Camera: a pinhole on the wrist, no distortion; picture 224 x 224 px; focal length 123.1 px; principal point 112.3 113.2 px. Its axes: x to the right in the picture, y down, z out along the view. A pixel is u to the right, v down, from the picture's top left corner.
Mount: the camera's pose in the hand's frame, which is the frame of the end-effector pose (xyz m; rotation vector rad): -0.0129 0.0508 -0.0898 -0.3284 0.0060 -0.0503
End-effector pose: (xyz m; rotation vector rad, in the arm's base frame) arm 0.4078 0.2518 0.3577 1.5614 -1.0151 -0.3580
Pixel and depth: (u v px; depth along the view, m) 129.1 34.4 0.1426
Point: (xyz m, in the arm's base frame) 0.3532 0.2009 0.3472
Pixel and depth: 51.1 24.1 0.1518
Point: 0.2919 0.2637 0.3054
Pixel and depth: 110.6 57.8 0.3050
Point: 0.2155 0.1105 0.3033
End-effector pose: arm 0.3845 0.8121 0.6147 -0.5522 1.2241 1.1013
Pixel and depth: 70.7 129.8 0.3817
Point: 0.3050 1.0705 0.8639
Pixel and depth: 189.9 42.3 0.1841
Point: 0.4309 0.9496 0.5582
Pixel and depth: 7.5 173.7 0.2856
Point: 0.2030 0.9543 0.9430
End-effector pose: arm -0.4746 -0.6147 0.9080 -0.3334 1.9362 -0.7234
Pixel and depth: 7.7 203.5 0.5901
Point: 0.0918 0.0542 0.7343
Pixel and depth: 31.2 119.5 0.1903
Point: -0.3255 -0.4742 0.8984
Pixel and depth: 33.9 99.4 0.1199
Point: -0.4030 -0.5153 0.9127
